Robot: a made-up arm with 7 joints. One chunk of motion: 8 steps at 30 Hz.
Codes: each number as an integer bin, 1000 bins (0 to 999) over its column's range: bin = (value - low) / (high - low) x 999, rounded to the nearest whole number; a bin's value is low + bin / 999 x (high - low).
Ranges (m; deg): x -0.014..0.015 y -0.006..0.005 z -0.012..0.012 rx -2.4..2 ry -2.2..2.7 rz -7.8..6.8
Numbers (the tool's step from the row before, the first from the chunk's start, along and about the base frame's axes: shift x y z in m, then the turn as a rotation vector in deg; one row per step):
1: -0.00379 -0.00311 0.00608 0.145 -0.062 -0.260
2: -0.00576 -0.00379 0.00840 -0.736 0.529 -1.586
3: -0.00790 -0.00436 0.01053 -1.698 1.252 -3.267
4: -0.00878 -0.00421 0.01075 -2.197 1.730 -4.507
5: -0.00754 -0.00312 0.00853 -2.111 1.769 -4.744
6: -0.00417 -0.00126 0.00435 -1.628 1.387 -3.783
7: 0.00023 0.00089 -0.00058 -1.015 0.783 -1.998
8: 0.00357 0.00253 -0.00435 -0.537 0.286 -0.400
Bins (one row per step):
1: 352 262 753 578 436 516
2: 284 201 849 378 556 425
3: 210 149 938 159 704 310
4: 180 163 947 46 801 225
5: 223 262 855 66 809 209
6: 339 430 681 175 731 275
7: 490 626 475 314 608 397
8: 605 775 318 423 507 506

